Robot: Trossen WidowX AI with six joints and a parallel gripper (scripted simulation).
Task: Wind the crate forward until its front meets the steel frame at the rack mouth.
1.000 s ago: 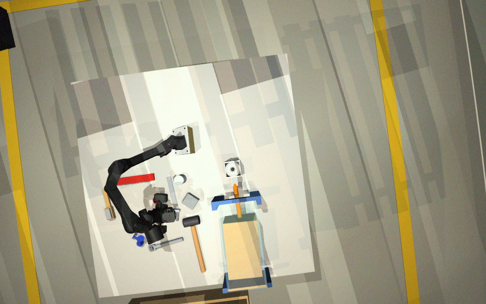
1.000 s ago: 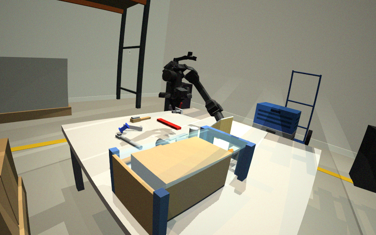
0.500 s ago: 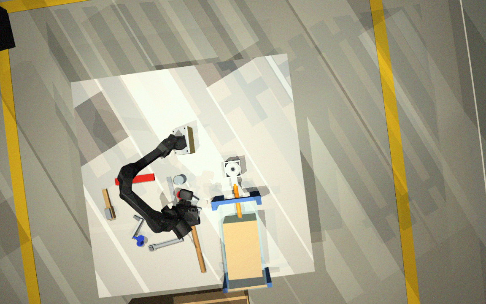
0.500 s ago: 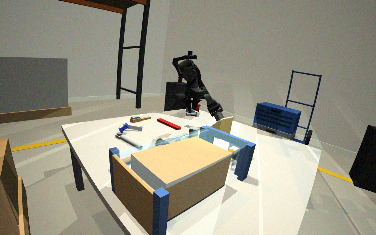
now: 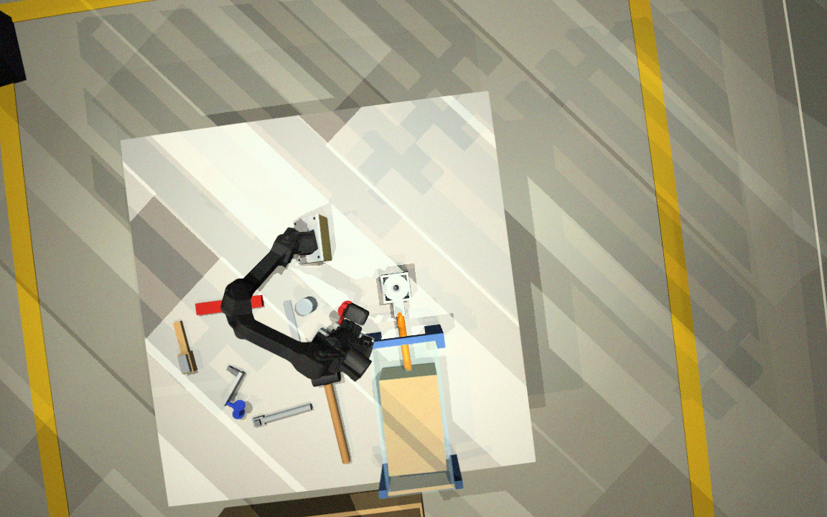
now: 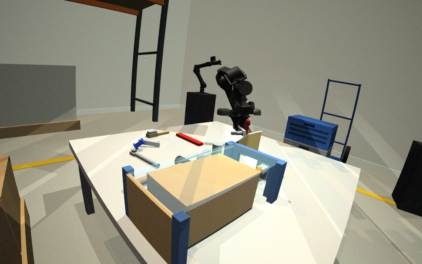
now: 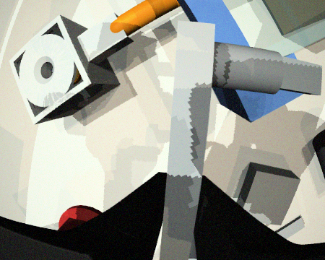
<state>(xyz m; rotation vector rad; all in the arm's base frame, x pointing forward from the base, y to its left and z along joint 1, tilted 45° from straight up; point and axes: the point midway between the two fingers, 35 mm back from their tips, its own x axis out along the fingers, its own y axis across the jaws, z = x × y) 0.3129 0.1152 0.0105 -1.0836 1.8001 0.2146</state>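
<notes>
Now: the red knob 6 cm behind my gripper tip, 1 cm to the right of it and 1 cm above it. The rest, counted from my gripper tip: grey block (3 cm ahead, 14 cm to the right, 18 cm below); then winch (10 cm behind, 14 cm to the left, 17 cm below); then red-knobbed winch handle (1 cm behind, 1 cm above).
</notes>
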